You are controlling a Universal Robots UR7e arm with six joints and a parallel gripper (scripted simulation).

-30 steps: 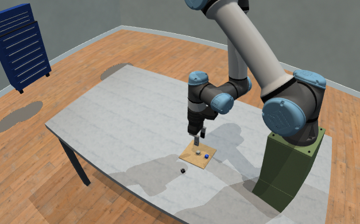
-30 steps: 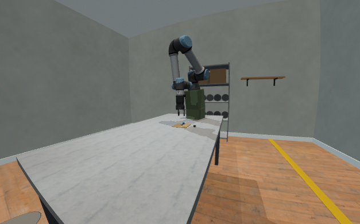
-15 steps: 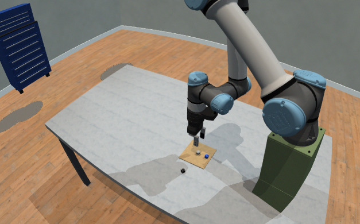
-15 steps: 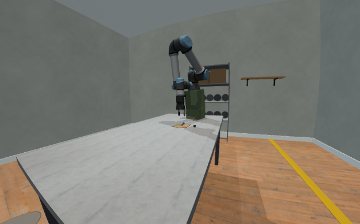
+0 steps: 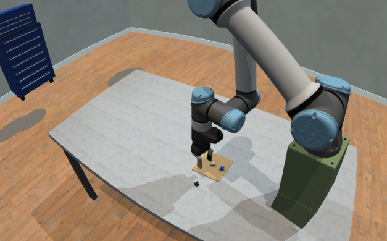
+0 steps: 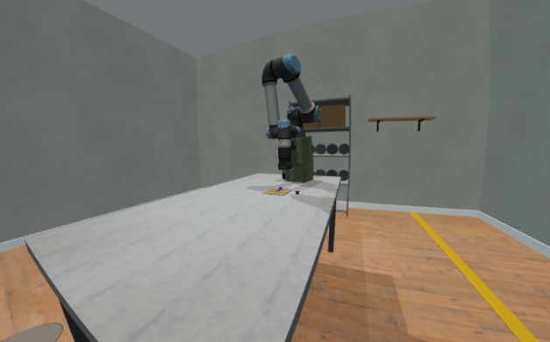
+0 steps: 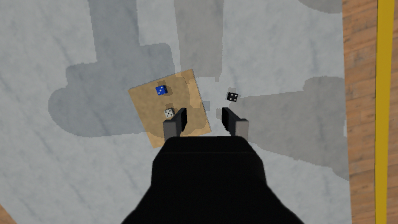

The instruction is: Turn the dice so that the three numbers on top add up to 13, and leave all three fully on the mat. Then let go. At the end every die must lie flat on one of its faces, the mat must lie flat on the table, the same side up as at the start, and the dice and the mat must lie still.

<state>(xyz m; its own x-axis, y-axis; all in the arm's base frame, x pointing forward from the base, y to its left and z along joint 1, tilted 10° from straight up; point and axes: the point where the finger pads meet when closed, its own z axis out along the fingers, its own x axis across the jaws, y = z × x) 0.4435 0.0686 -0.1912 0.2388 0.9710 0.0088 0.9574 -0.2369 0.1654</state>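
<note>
Right now the black die is 90 mm below my hand and 60 mm to the left of it. Round my hand: blue die: 90 mm below, 70 mm to the right, 50 mm behind; tan mat: 100 mm below, 70 mm to the right; white die: 90 mm below, 70 mm to the right, 10 mm behind.
</note>
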